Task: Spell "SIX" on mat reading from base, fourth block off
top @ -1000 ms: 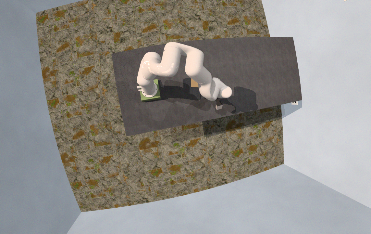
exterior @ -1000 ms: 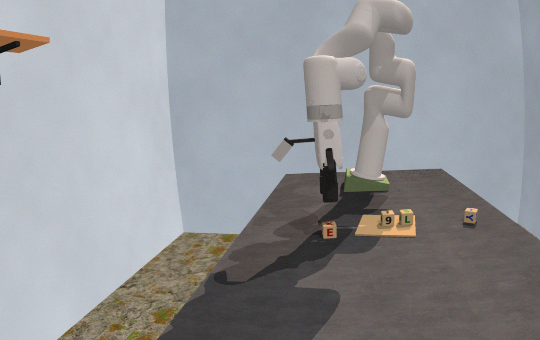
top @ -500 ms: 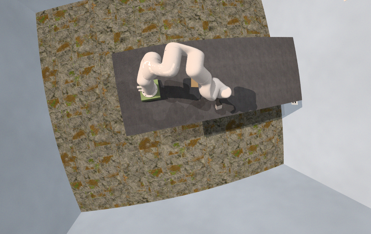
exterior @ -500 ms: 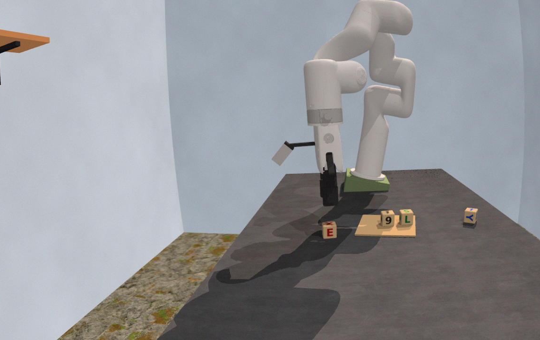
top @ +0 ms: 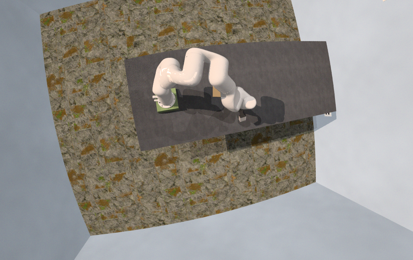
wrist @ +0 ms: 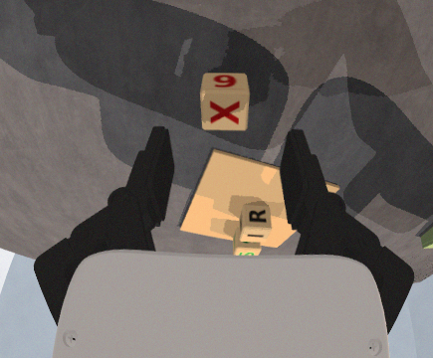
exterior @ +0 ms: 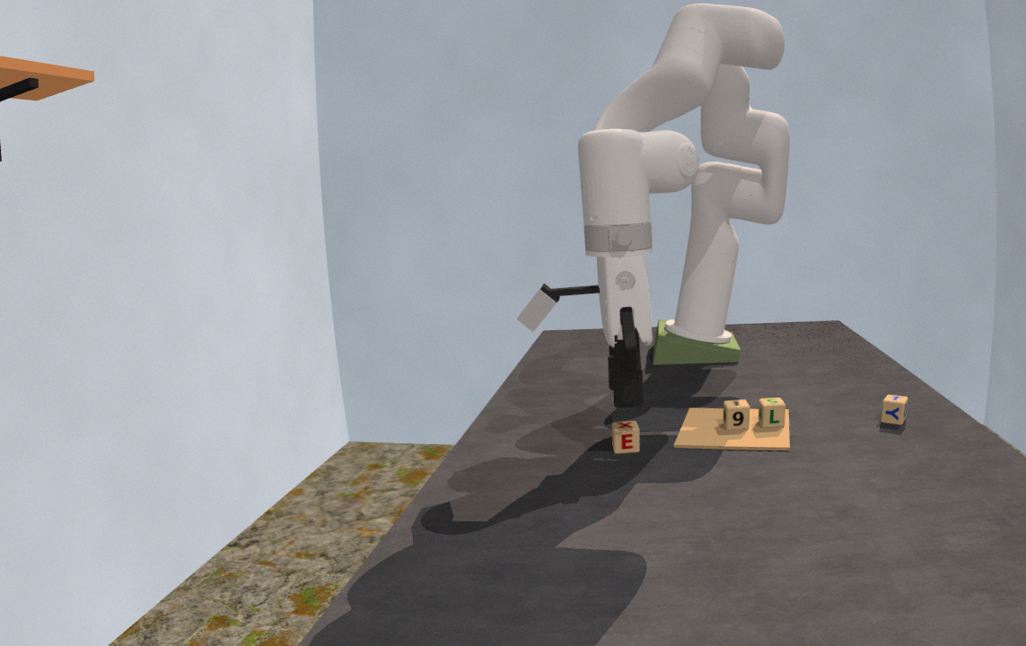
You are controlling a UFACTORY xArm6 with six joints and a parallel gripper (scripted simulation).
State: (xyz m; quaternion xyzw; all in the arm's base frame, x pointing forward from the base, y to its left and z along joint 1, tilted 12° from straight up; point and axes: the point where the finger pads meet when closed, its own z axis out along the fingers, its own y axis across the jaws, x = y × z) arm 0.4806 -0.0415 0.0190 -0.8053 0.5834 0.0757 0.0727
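My hand is 6 cm above the X block. Round my hand: tan mat (13 cm to the left, 8 cm below, 8 cm behind); S block (17 cm to the left, 9 cm behind, 6 cm below); I block (13 cm to the left, 8 cm behind, 6 cm below).
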